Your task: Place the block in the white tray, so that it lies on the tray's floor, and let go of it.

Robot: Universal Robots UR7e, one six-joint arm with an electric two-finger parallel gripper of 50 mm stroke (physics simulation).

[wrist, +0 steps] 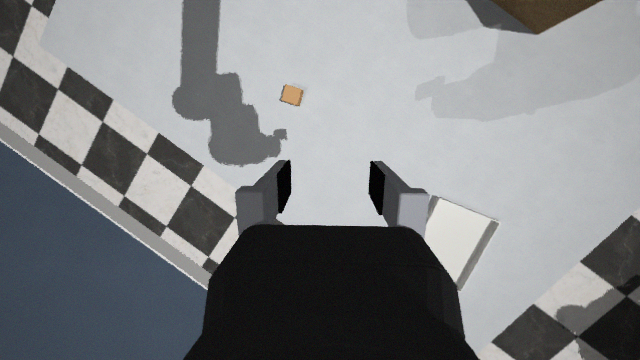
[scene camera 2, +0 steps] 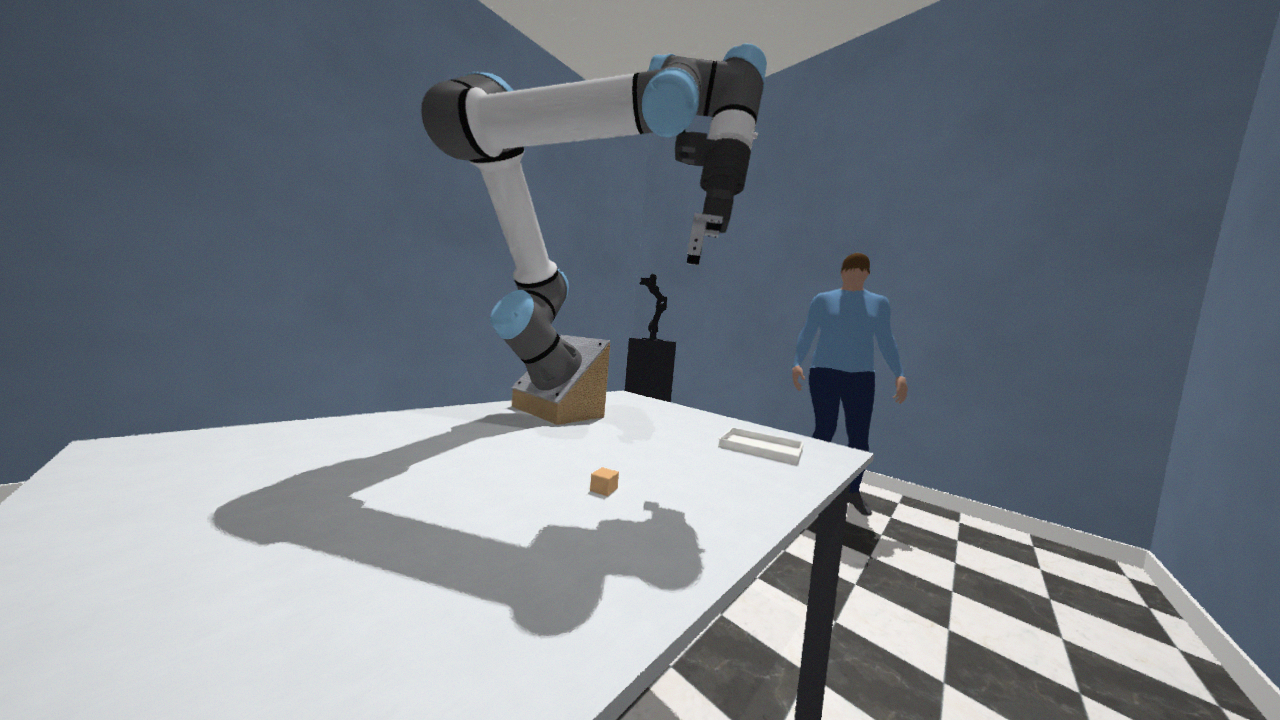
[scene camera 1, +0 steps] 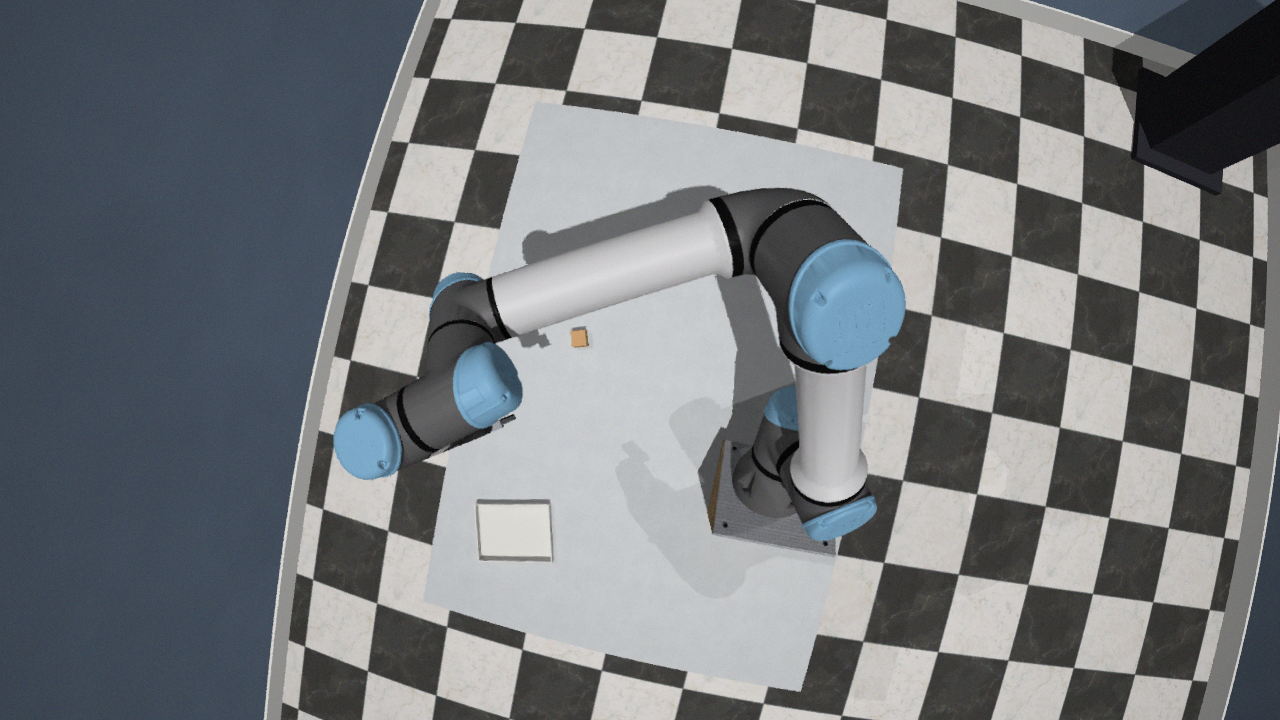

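A small orange block lies on the table, apart from the tray. The white tray is a shallow rectangle with low walls; its rim shows in all three views, and its floor is bare where it shows. In the wrist view part of the tray is hidden behind the right finger and the gripper body. My gripper is open and empty. It hangs high above the table, in the wrist view below and to the right of the block. In scene camera 1 the arm mostly hides it.
The arm's wedge-shaped base stands on the white table. The arm's shadow falls near the block. A person stands behind the table, and a small black arm on a black pedestal stands at the back.
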